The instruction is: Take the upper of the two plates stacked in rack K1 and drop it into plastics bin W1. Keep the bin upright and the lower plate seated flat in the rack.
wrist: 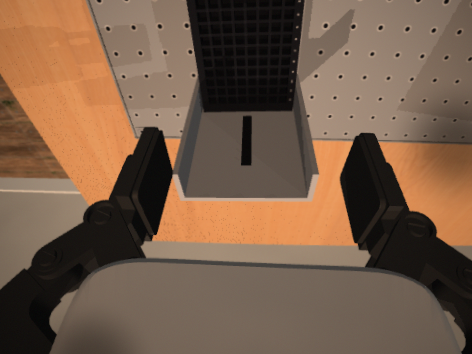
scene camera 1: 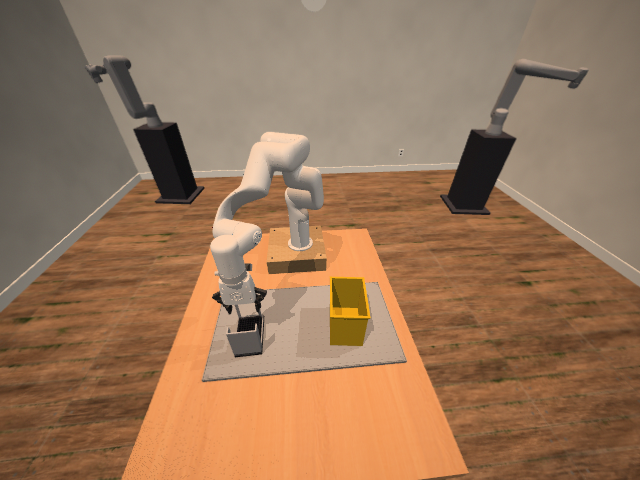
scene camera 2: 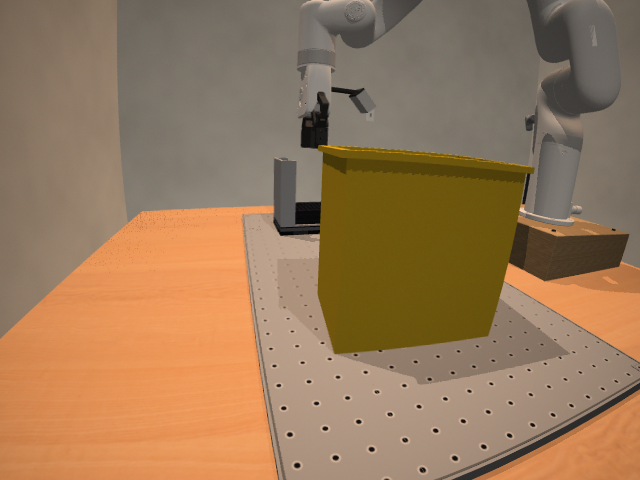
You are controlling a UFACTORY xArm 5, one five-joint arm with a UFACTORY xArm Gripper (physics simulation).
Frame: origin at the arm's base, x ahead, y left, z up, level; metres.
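Seen in the pictures: gripper, fingertip midpoint: (wrist: 256,152) (scene camera 1: 244,309) (scene camera 2: 313,148); arm's base, origin of the base link: (scene camera 1: 300,243) (scene camera 2: 544,218).
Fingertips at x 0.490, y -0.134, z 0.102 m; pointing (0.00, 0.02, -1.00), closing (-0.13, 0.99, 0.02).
Pixels of each thing's middle, then the offset from my fingertips to it. Level surfaces: height alone.
- Rack K1, body centre: (wrist: 244,47) (scene camera 2: 314,194) (scene camera 1: 247,324) dy -0.008, dx -0.006, dz -0.096 m
- black gridded plate, body centre: (wrist: 246,42) (scene camera 2: 309,209) (scene camera 1: 248,332) dy -0.007, dx +0.003, dz -0.128 m
- Yellow bin W1, body centre: (scene camera 2: 409,240) (scene camera 1: 346,311) dy +0.352, dx -0.069, dz -0.079 m
- grey perforated board, its level: dz -0.168 m
- wooden table, its level: dz -0.181 m
Rack K1 (scene camera 1: 244,343) (scene camera 2: 285,191) (wrist: 215,165) has grey upright walls and stands on the left part of the perforated board in the first scene view. A black gridded plate (scene camera 1: 248,324) (scene camera 2: 308,206) (wrist: 247,55) lies inside it. I cannot tell the upper plate from the lower one. My gripper (scene camera 1: 244,310) (scene camera 2: 314,140) (wrist: 256,152) is open and empty, pointing down above the rack. In the wrist view its fingers appear on either side of the slotted end wall. Yellow bin W1 (scene camera 1: 348,331) (scene camera 2: 418,258) stands upright and apart from the rack.
The grey perforated board (scene camera 1: 289,356) (scene camera 2: 361,423) (wrist: 150,55) lies on the wooden table (scene camera 1: 299,413) (scene camera 2: 129,361). The arm's wooden base block (scene camera 1: 296,265) (scene camera 2: 584,253) stands behind it. Two other arms on black pedestals (scene camera 1: 168,162) (scene camera 1: 480,173) stand on the floor beyond.
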